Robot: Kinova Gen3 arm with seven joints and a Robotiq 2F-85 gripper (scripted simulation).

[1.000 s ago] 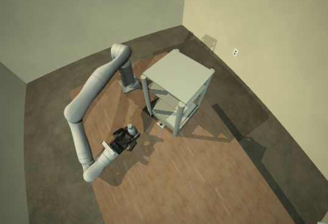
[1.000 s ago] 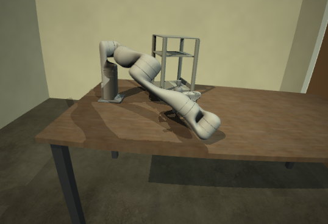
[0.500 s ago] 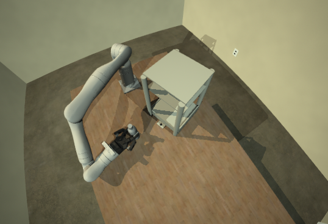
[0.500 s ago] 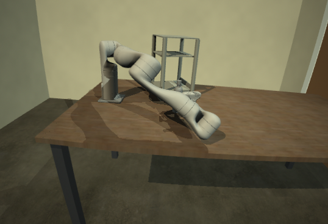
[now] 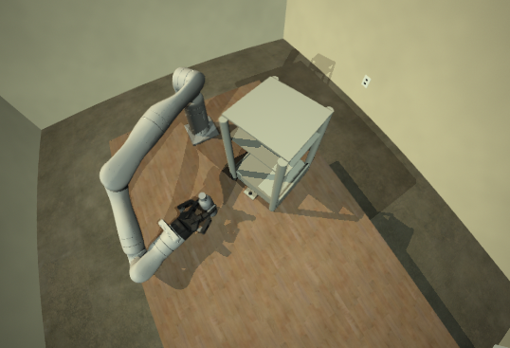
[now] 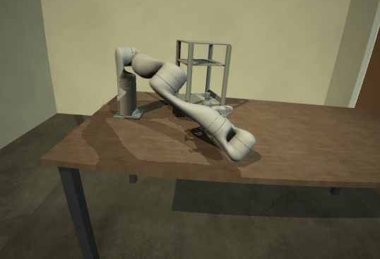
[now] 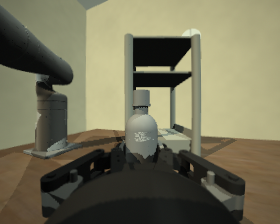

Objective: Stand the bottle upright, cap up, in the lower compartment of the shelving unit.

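Now: the shelving unit 2 cm ahead of my hand, 28 cm to the left of it and 10 cm above it. Also, from my hand: grey bottle (2 cm above).
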